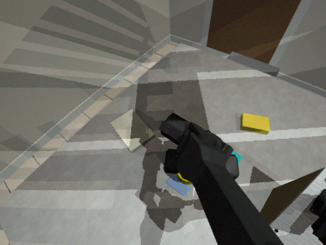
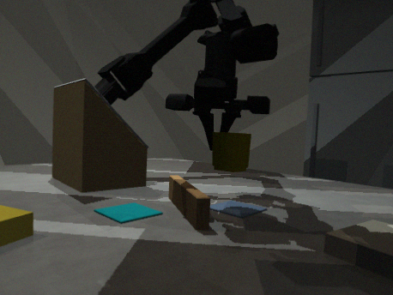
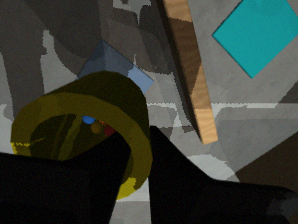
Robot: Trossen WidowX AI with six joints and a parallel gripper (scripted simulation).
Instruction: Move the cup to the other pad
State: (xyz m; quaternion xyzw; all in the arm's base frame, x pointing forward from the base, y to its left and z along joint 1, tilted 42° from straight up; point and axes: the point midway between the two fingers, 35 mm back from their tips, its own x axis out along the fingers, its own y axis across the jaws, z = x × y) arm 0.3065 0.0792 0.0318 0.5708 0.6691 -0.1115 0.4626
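Now: gripper tip 140 mm to the left of the teal pad, 120 mm above it and 60 mm past it. Also, from my gripper tip: beige slab (330 mm ahead, 90 mm below, 20 mm to the right); then wooden bar (90 mm below, 60 mm to the right, 10 mm behind); then cup (20 mm ahead, 10 mm to the left).
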